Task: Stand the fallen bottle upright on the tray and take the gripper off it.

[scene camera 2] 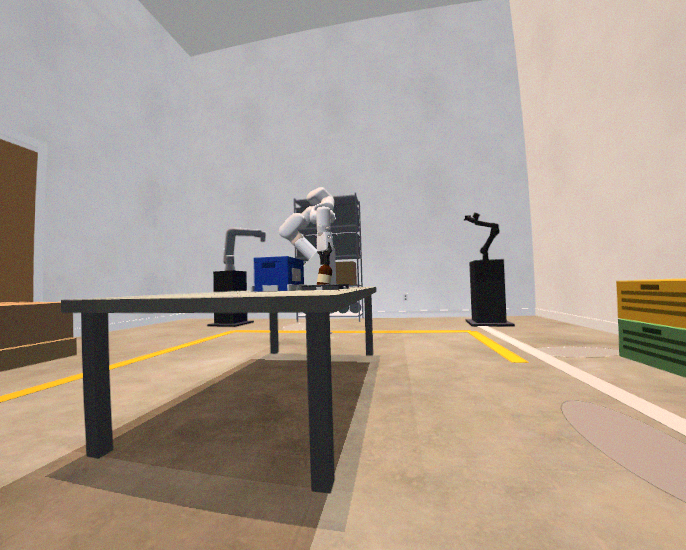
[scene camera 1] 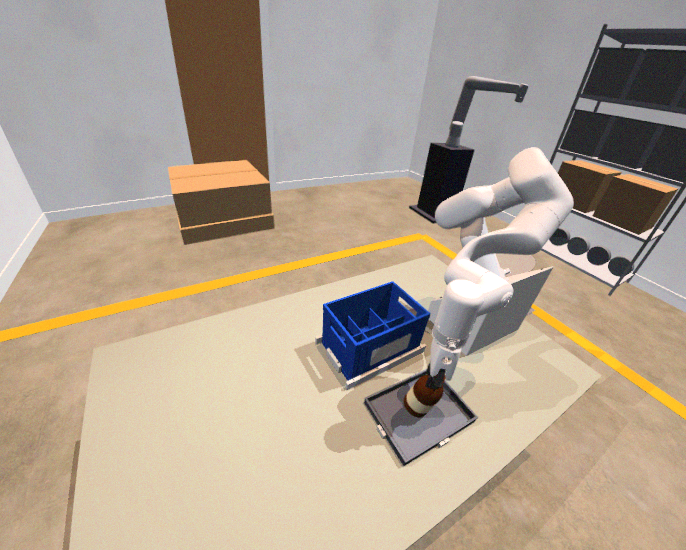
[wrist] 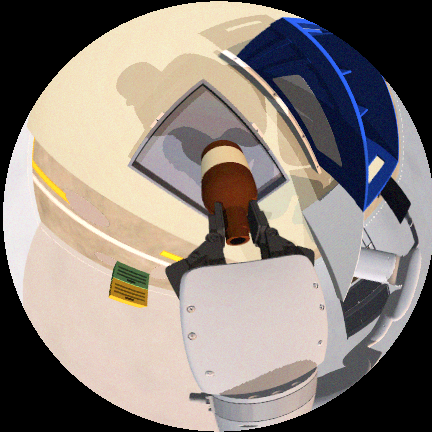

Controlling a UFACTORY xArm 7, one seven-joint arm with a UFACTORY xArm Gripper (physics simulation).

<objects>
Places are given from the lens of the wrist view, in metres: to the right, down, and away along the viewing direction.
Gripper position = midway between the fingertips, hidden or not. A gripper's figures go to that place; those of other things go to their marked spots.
my gripper (wrist: pixel 234 210): 0.02, -0.01, 0.16
brown bottle (wrist: pixel 226 178): 0.01, -0.04, 0.15
pale rail (wrist: pixel 238 64): 0.03, -0.22, 0.10
The marked spots on the pale rail and the brown bottle are 0.18 m apart.
</objects>
